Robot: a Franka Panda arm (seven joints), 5 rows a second.
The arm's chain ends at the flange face. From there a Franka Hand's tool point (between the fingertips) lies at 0.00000 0.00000 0.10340 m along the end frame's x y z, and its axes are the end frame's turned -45 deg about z.
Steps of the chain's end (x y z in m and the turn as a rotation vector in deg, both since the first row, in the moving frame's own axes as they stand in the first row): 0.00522 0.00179 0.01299 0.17 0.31 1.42; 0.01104 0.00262 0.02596 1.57 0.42 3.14; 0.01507 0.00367 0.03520 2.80 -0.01 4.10; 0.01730 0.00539 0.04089 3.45 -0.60 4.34
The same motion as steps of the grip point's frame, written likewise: 0.00304 0.00514 0.01299 -0.10 0.34 1.42; 0.00853 0.00826 0.02592 0.81 1.41 3.14; 0.01175 0.00980 0.03508 1.99 1.97 4.10; 0.01225 0.01102 0.04070 2.86 2.02 4.34
